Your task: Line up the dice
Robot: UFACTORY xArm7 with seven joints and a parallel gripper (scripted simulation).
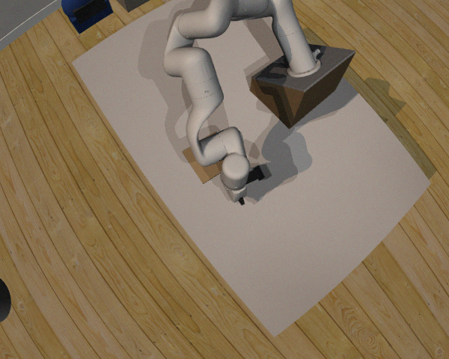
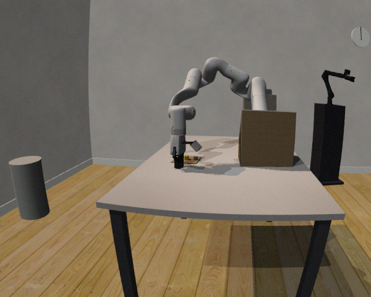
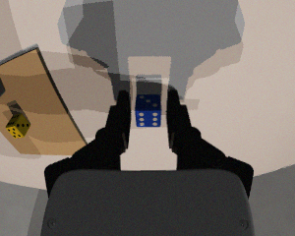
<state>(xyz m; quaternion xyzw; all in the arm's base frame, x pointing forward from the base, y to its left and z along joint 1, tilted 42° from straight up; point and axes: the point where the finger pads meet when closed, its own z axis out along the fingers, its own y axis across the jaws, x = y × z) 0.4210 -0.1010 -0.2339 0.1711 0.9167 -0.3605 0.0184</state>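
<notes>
Right now the blue die is 1 cm below my hand. Round my hand: yellow die: 14 cm to the right, 3 cm behind, 1 cm below; then brown mat: 15 cm to the right, 3 cm behind, 2 cm below; then white die: 14 cm to the right, 8 cm behind, 1 cm below.
</notes>
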